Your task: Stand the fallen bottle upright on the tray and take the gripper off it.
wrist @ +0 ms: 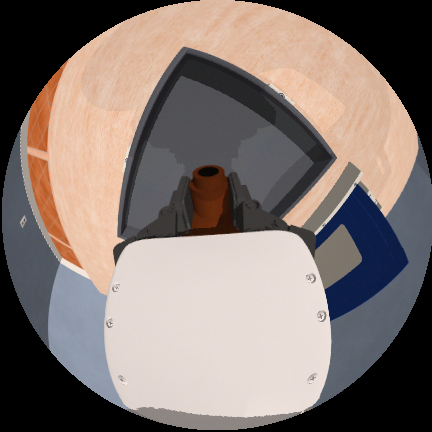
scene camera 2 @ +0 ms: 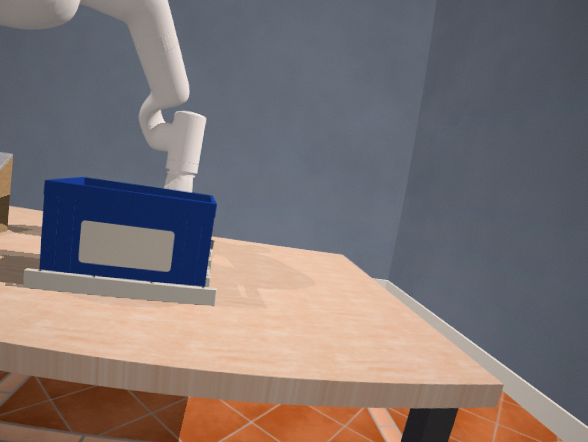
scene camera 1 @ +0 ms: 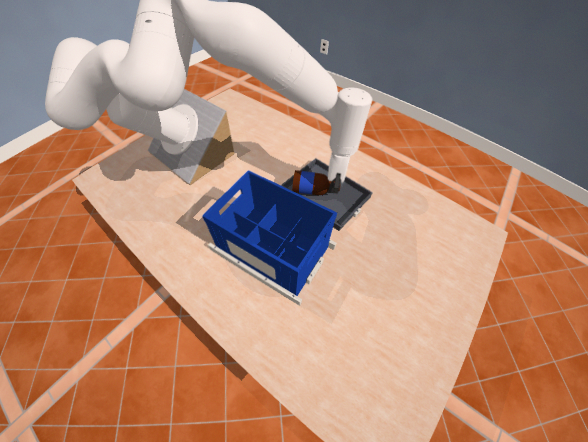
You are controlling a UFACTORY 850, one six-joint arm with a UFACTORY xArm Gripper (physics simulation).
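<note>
The brown bottle (scene camera 1: 306,183) (wrist: 210,202) with a blue label lies on its side on the dark grey tray (scene camera 1: 350,198) (wrist: 210,110). In the wrist view its open mouth points up the picture, and its body is hidden behind the white gripper housing. My gripper (scene camera 1: 336,184) (wrist: 209,187) is shut on the bottle's neck, with one black finger on each side and the neck's mouth showing between the tips. In scene camera 2 the bottle, the tray and the fingers are hidden behind the crate.
A blue crate (scene camera 1: 287,276) (scene camera 2: 60,225) (wrist: 377,250) with inner dividers stands close beside the tray. Pale strips (scene camera 1: 255,274) (scene camera 2: 120,290) run along its foot. The arm's wedge-shaped base block (scene camera 1: 217,156) stands at the back left of the wooden table (scene camera 1: 400,320) (scene camera 2: 300,330).
</note>
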